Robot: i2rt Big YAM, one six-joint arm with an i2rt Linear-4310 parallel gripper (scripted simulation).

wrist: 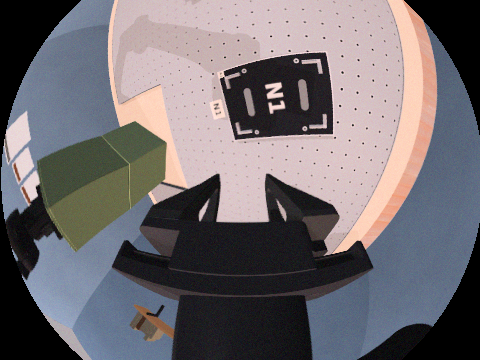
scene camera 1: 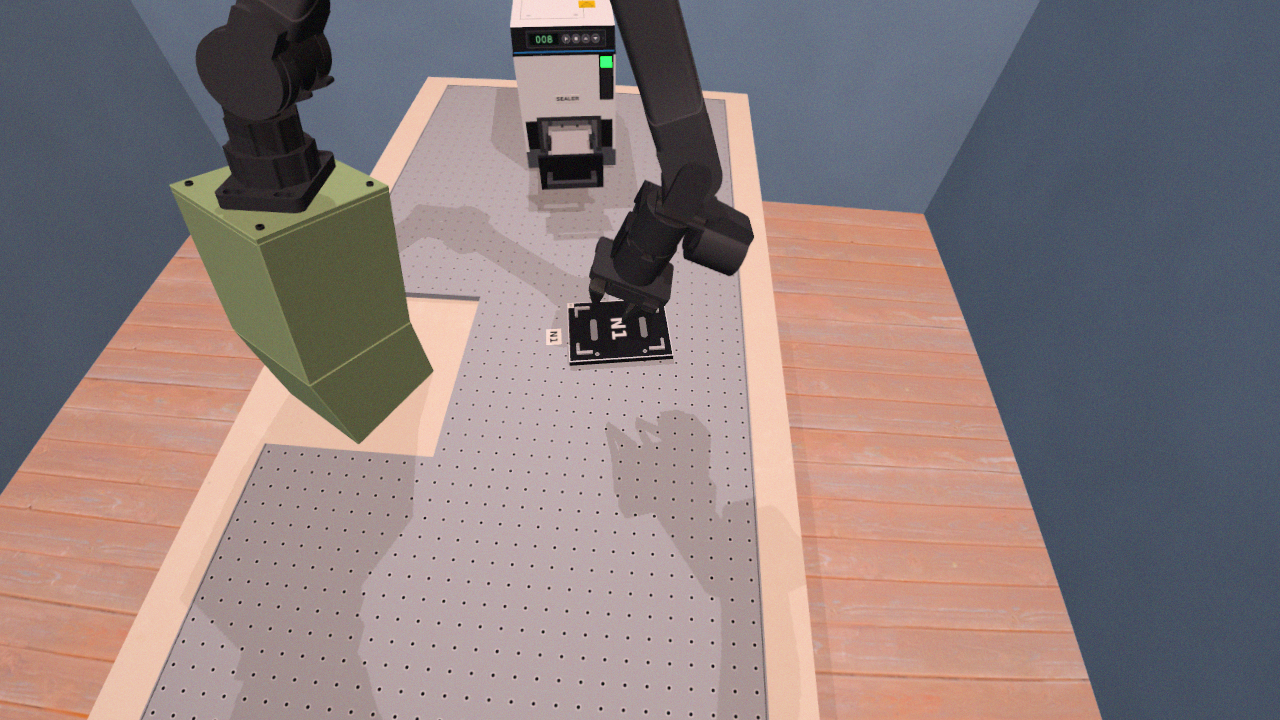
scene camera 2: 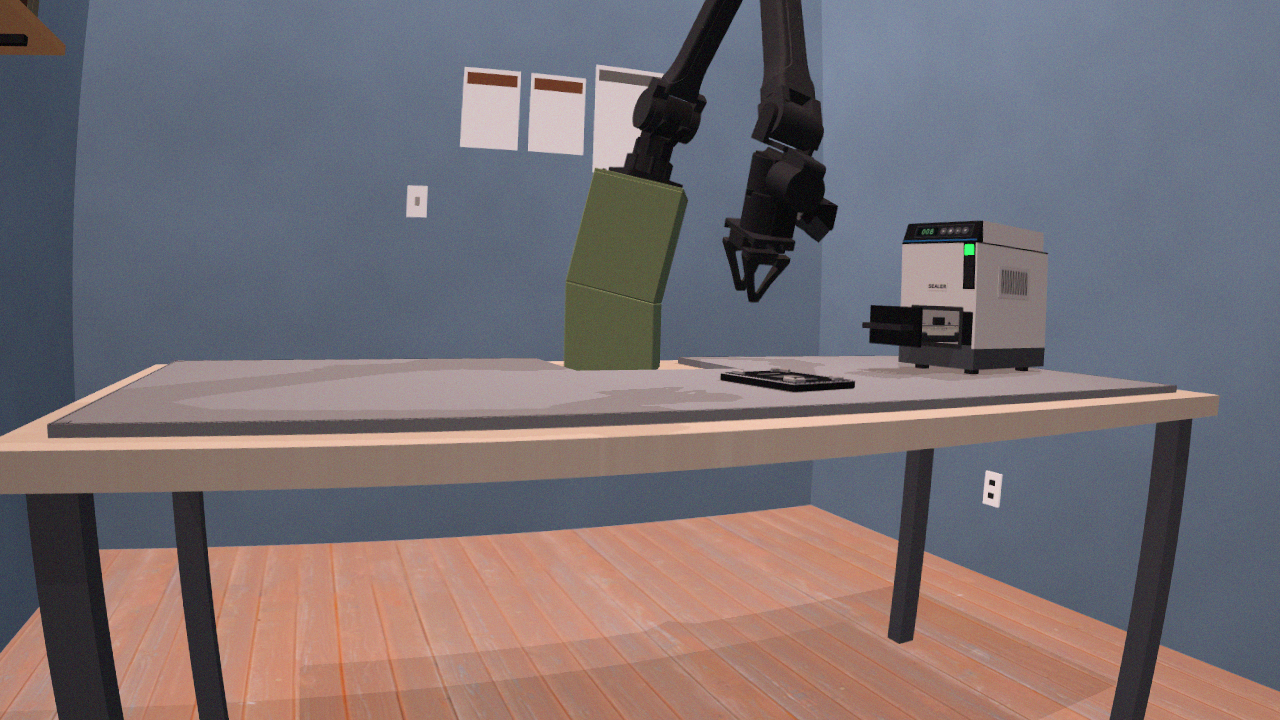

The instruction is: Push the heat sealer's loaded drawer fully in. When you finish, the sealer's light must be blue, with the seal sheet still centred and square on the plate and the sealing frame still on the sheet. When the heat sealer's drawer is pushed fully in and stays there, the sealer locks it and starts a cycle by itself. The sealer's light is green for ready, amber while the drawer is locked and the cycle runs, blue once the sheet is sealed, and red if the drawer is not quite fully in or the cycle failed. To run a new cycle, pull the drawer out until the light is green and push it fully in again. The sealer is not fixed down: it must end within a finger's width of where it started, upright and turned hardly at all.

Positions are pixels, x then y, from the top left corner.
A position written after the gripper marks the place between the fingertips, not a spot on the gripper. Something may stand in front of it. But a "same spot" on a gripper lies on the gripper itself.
gripper: wrist 242, 179; scene camera 1; scene camera 2
same spot on gripper: [scene camera 1: 646, 306] = [scene camera 2: 743, 249]
same spot on black drawer: [scene camera 1: 567, 171] = [scene camera 2: 891, 323]
